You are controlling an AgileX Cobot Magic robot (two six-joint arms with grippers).
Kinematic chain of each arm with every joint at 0, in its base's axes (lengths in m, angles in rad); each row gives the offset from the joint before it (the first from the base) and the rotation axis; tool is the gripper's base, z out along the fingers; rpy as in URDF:
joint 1: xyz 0 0 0.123 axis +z
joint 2: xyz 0 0 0 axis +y
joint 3: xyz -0.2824 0 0.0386 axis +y
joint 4: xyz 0.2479 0 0.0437 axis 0.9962 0 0.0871
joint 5: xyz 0 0 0 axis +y
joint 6: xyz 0.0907 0 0.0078 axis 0.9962 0 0.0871
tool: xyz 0 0 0 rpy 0 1.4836 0
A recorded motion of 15 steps. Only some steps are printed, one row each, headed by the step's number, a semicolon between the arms.
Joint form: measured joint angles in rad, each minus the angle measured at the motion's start. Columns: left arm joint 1, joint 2, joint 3, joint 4, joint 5, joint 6; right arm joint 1, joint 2, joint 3, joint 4, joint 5, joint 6.
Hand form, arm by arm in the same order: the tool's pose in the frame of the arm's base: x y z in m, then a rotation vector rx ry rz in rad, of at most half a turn. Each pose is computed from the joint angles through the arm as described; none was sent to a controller.
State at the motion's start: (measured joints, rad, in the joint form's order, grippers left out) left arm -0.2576 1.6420 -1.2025 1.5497 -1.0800 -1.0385; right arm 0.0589 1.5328 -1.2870 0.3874 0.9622 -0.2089
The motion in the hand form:
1: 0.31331 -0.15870 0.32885 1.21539 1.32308 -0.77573; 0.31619 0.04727 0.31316 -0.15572 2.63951 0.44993
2: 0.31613 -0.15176 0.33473 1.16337 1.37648 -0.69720; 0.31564 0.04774 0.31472 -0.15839 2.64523 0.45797
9: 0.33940 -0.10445 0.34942 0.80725 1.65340 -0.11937; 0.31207 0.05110 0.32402 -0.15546 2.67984 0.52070
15: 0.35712 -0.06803 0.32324 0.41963 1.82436 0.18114; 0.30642 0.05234 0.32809 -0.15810 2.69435 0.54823
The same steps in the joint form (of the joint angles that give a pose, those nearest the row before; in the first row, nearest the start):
1: 0.0093 -0.0250 0.0000 0.0064 0.0738 -0.0350; 0.0000 -0.0010 -0.0038 0.0012 0.0128 0.0025
2: 0.0181 -0.0504 0.0000 0.0183 0.1581 -0.0671; 0.0000 -0.0010 -0.0105 0.0045 0.0268 0.0035
9: 0.0360 -0.1327 0.0023 0.2056 0.7684 -0.2701; 0.0000 -0.0010 -0.0490 0.0329 0.1092 0.0219
15: 0.0396 -0.0957 0.0565 0.1370 1.1985 -0.3280; 0.0000 -0.0148 -0.0503 0.0462 0.1439 0.0272

